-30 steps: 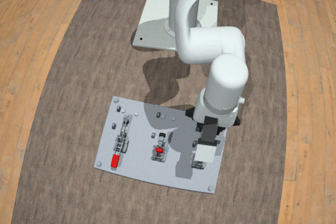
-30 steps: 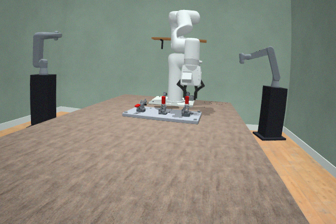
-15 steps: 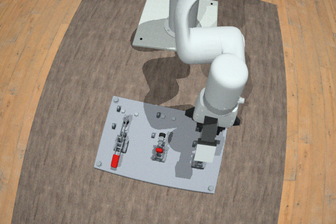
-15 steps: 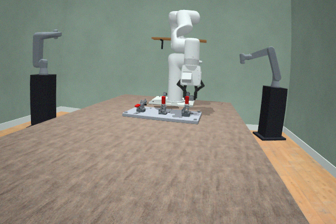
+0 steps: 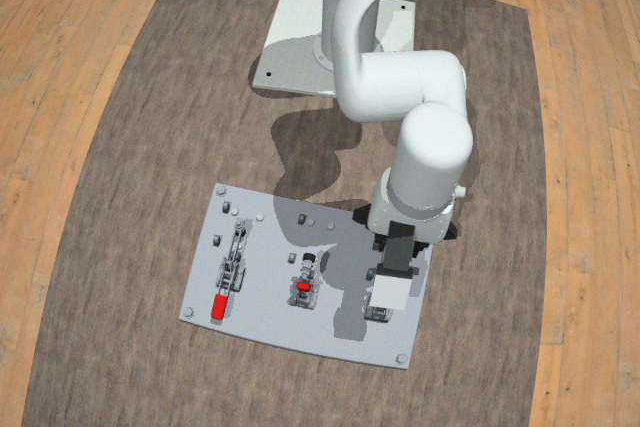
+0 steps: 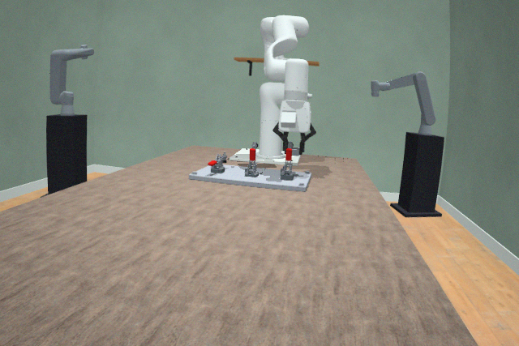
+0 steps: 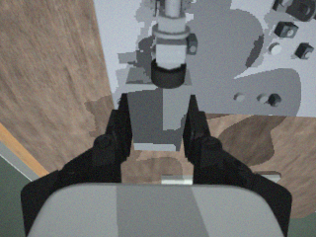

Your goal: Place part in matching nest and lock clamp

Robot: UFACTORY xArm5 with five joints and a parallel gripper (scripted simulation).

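The grey fixture plate is 12 cm to the right of my hand, 9 cm below it and 2 cm ahead of it.
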